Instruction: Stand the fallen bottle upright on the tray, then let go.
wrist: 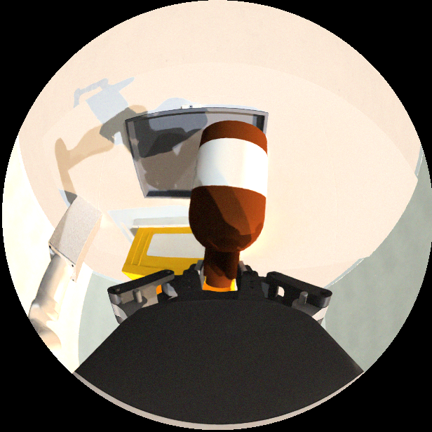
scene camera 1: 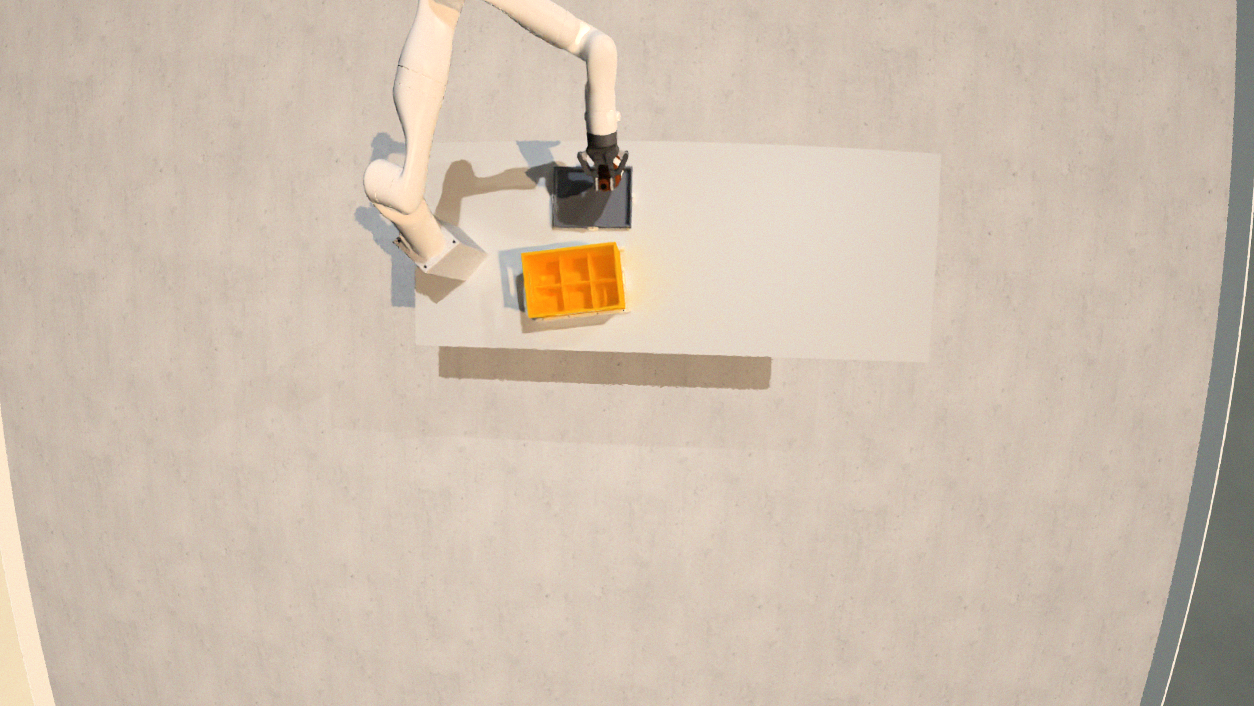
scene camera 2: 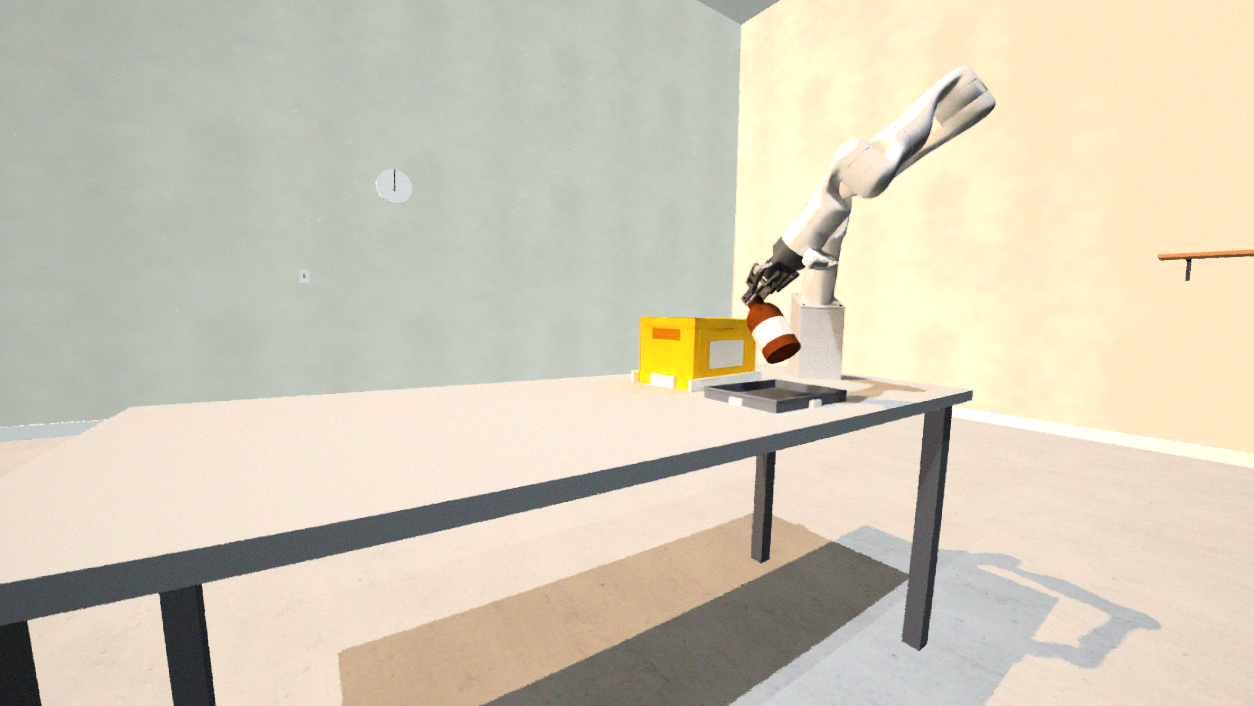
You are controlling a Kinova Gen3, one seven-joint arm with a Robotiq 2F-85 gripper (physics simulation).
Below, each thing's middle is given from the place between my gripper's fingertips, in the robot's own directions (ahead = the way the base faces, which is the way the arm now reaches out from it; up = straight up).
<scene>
I see the brown bottle (scene camera 2: 775,338) 6 cm to the left of my hand and 5 cm below it.
</scene>
